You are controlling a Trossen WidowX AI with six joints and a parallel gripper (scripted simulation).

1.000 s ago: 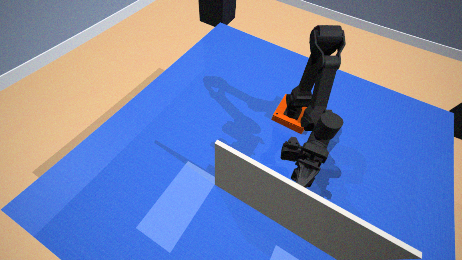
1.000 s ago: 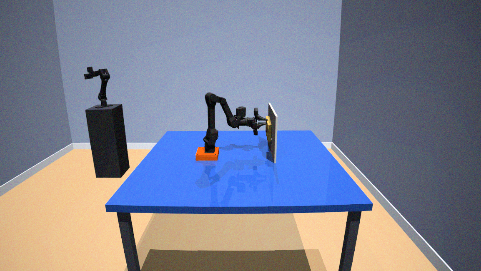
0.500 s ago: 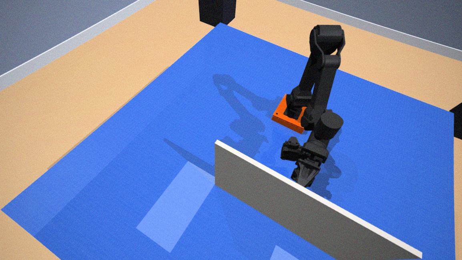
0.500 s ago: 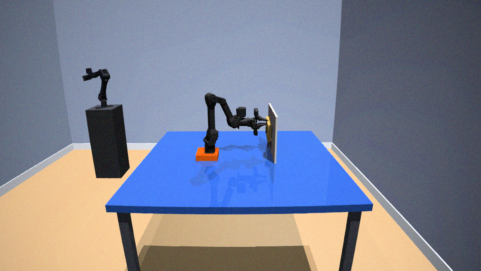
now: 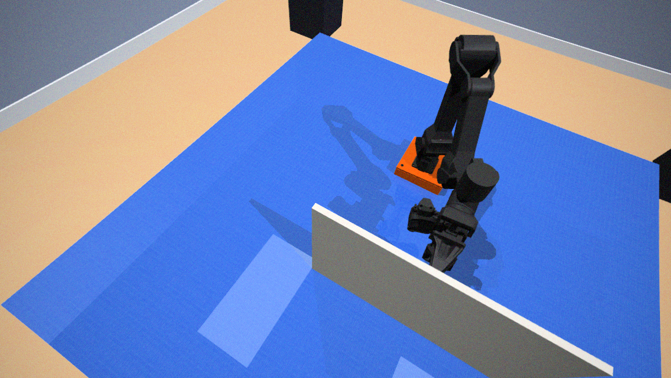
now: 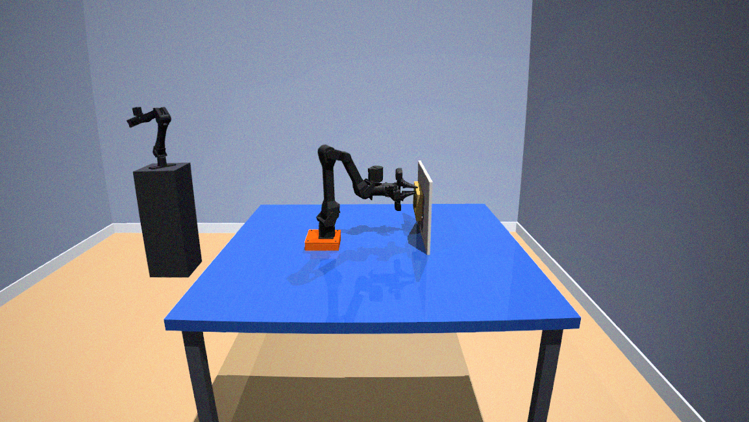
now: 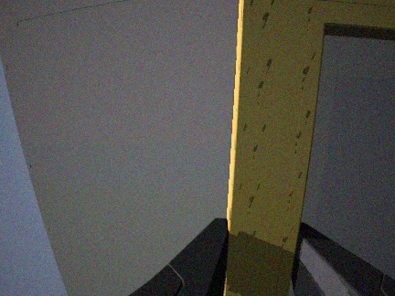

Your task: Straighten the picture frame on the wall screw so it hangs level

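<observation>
Right now my gripper tip is 5 cm above the picture frame, 1 cm to the right of it and 1 cm short of it. The rest, counted from my gripper tip: wall panel 6 cm below, 2 cm ahead.
</observation>
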